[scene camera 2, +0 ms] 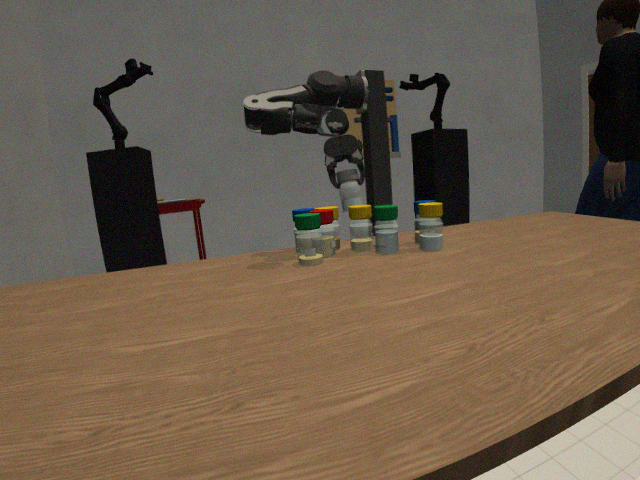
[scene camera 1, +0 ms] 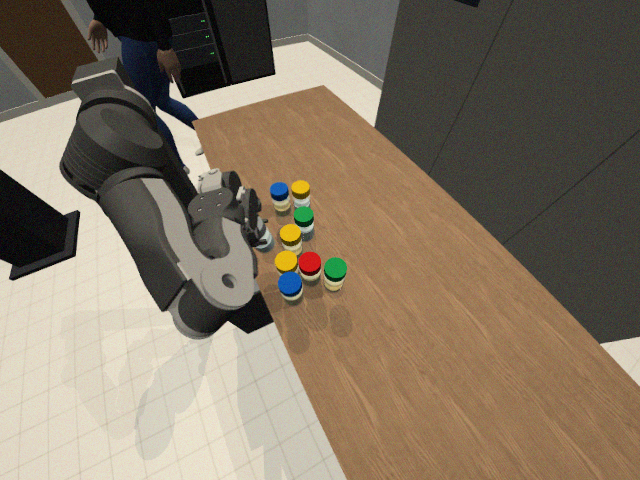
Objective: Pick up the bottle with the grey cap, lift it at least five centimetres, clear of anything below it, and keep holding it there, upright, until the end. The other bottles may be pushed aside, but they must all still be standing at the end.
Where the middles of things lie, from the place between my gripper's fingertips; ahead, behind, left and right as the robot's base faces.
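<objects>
Offsets counted from my hand. Grey-capped bottle [scene camera 2: 350, 192]: 10 mm below. Green-capped bottle [scene camera 2: 309, 240]: 100 mm below, 140 mm ahead of and 140 mm to the right of my hand.
</objects>
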